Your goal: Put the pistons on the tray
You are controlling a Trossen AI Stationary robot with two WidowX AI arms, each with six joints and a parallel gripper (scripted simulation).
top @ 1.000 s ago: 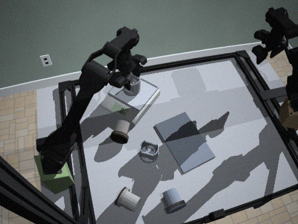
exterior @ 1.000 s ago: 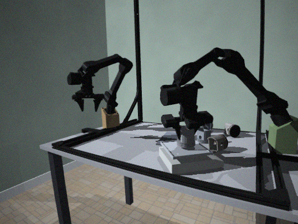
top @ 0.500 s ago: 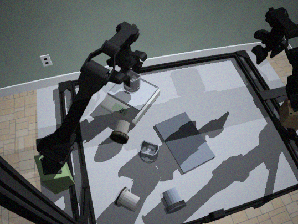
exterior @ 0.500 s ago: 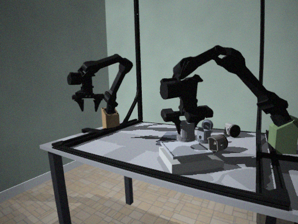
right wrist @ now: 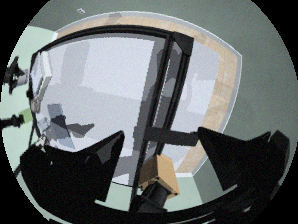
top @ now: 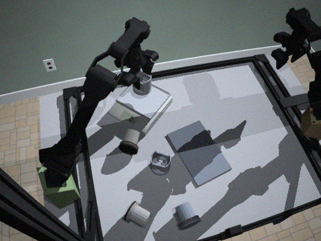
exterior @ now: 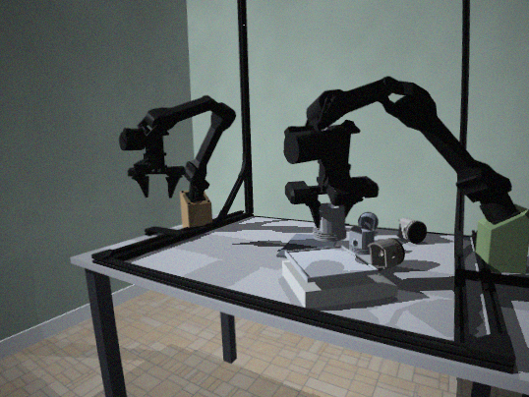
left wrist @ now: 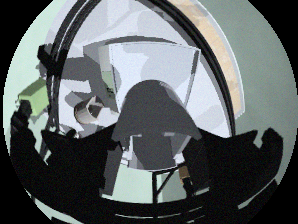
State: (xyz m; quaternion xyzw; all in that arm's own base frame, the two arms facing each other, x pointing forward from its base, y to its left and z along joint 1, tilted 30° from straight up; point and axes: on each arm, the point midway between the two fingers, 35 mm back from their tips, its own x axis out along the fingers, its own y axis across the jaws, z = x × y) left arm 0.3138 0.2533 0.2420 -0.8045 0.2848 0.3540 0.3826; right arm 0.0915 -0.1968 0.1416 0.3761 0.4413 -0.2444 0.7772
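Now: the white scale 120 mm below my left hand and 10 mm to the right of it. Also, from my left hand: flat steel tray: 270 mm behind, 170 mm below, 160 mm to the right.
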